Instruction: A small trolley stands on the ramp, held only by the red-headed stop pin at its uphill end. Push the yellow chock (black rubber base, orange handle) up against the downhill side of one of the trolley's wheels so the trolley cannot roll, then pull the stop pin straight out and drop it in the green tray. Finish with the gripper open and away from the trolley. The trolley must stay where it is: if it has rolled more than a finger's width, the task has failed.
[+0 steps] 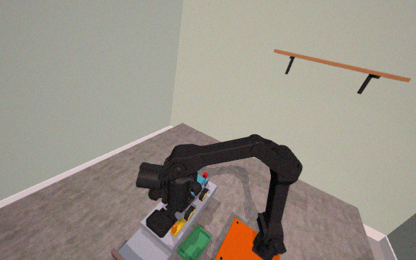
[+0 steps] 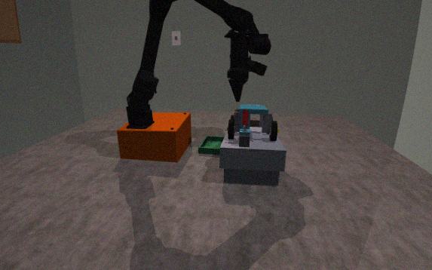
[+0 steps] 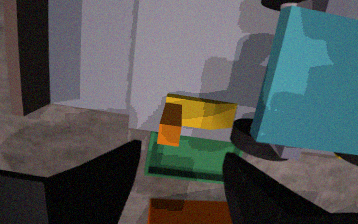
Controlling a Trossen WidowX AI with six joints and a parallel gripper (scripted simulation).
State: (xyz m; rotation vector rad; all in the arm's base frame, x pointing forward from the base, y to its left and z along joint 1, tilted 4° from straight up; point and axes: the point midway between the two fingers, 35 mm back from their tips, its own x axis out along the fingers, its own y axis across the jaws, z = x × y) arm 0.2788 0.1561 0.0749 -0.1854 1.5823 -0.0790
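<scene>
My gripper tip is now 4 cm short of the red-headed stop pin, 23 cm to the left of it and 2 cm above it. Round my gripper tip: grey ramp (5 cm ahead, 12 cm to the right, 10 cm below); then trolley (5 cm ahead, 12 cm to the right, 4 cm below); then yellow chock (2 cm to the right, 7 cm below).
</scene>
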